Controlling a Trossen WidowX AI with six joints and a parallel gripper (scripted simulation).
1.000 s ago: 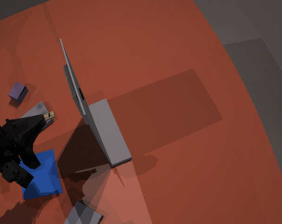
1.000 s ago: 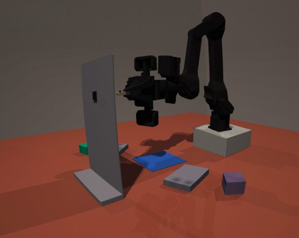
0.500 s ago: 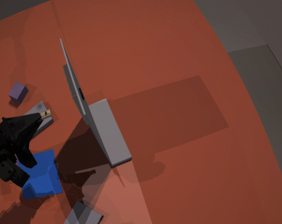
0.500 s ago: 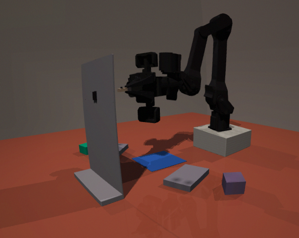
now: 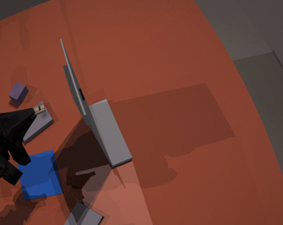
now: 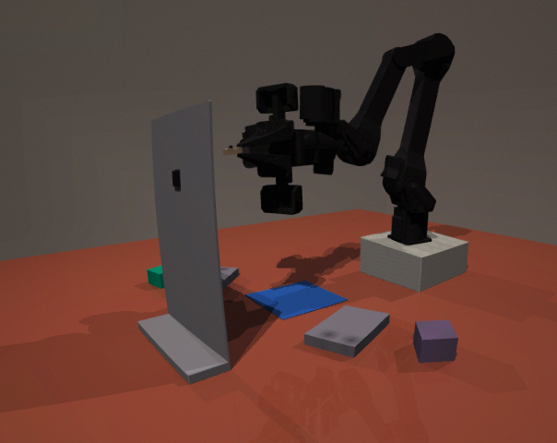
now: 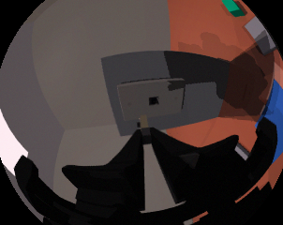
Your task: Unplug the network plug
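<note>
Now: the blue marked square 23 cm below my gripper tip, 9 cm behind it and 6 cm to the right of it. From my gripper tip the other things lie so: green block (22 cm to the right, 22 cm below, 10 cm ahead); grey upright panel (11 cm below, 9 cm ahead, 4 cm to the left); network plug (1 cm ahead).
</note>
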